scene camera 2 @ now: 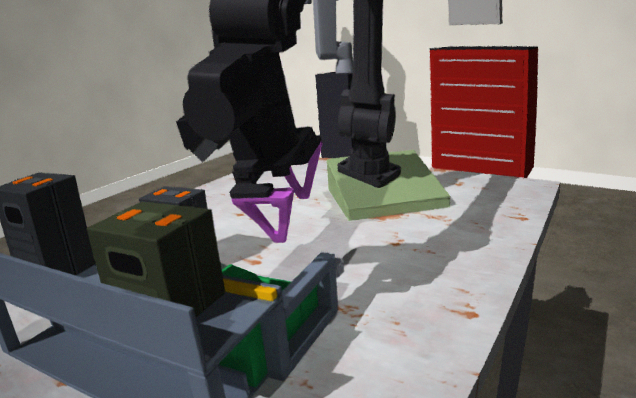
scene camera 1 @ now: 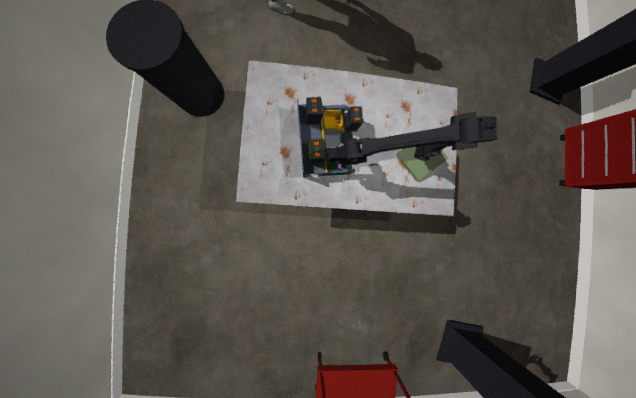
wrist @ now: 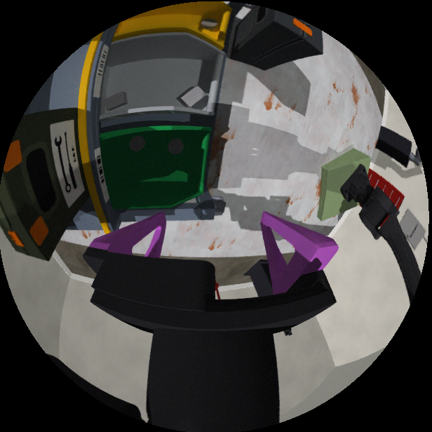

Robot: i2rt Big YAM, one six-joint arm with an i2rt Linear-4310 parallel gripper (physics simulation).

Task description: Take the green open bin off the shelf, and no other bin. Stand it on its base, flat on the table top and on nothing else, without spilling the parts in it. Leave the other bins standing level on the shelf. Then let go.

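Frame: origin at the arm's base, x ahead, y left, z up, level; millimetres.
Seen in the pictures: gripper, fingertip midpoint: (scene camera 2: 292, 218); arm's base, origin of the base link: (scene camera 2: 368, 171) (scene camera 1: 423, 149).
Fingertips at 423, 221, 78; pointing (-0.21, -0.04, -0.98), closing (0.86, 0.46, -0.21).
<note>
Pixels of each thing's middle, then the offset from my fingertips to it, as dx, dy, dz. "pt": a spot on its surface instead. Level surfaces: height alone.
- green open bin, body centre: (scene camera 2: 252, 310) (scene camera 1: 332, 162) +82, +3, -91
- blue-grey shelf, surface spot: (scene camera 2: 100, 305) pt +260, +23, +5
- yellow bin, body centre: (scene camera 1: 328, 122) +162, -214, -91
- rusty white table top, its level: dz -135
- olive case, body centre: (scene camera 2: 157, 261) (scene camera 1: 316, 151) +186, +2, +15
The green open bin (scene camera 2: 250, 350) (wrist: 130, 175) sits in the end bay of the blue-grey shelf (scene camera 1: 302, 140) (scene camera 2: 100, 305). Two dark round parts show inside it in the wrist view. A grey bin (wrist: 150, 70) with grey parts stands beside it, and a yellow bin (scene camera 1: 332, 120) (wrist: 165, 17) stands beyond the grey one. My gripper (scene camera 2: 291, 218) (wrist: 213, 216) is open and empty, with its purple fingers above and apart from the green bin. The rusty white table top (scene camera 1: 270, 175) (scene camera 2: 425, 325) lies under the shelf. Shelf parts hide much of the green bin in scene camera 2.
An olive case (scene camera 1: 316, 149) (scene camera 2: 135, 260) and a dark case (scene camera 1: 314, 107) (scene camera 2: 30, 220) stand on top of the shelf. Another dark case (scene camera 1: 355, 116) (wrist: 280, 40) stands near the yellow bin. The arm's base stands on a pale green block (scene camera 2: 395, 200) (wrist: 332, 190).
</note>
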